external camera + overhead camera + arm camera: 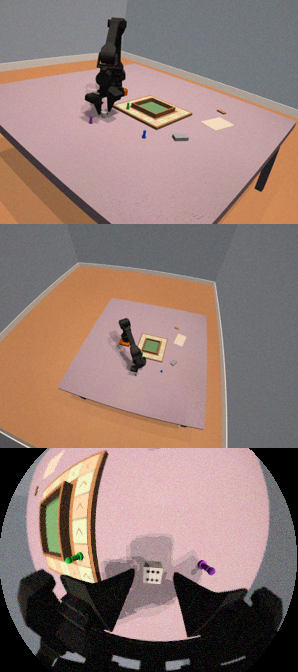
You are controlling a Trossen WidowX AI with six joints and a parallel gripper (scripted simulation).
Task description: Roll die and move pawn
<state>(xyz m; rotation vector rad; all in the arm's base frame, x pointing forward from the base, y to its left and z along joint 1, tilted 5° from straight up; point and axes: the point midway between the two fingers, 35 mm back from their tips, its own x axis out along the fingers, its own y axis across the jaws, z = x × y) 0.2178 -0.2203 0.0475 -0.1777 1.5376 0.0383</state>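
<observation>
Right now the pale die is 10 mm below my gripper tip. Also, from my gripper tip: green pawn: 140 mm to the left, 10 mm behind, 10 mm above; then blue pawn: 230 mm ahead, 40 mm to the left, 10 mm below; then purple pawn: 80 mm to the right, 20 mm ahead, 10 mm below.
</observation>
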